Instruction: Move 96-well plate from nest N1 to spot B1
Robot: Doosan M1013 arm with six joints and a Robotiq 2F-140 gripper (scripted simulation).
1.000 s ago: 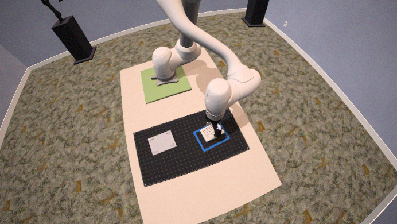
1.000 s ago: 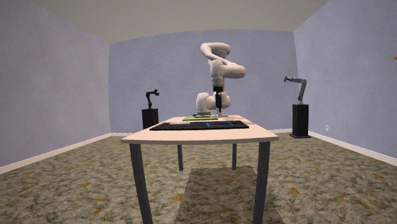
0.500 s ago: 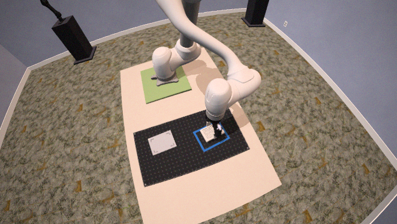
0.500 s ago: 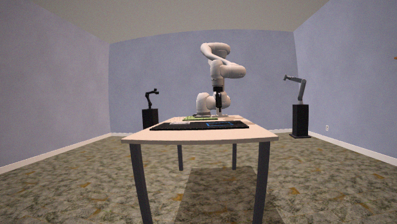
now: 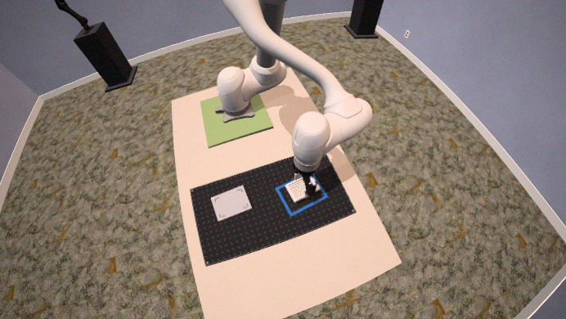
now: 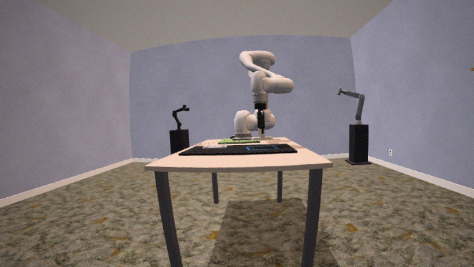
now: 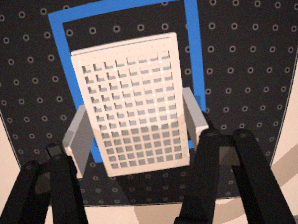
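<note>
Now: hand 2 cm above the white 96-well plate. From my hand the other things lie so: grey plate nest N1: 2 cm behind, 32 cm to the right, 8 cm below.
</note>
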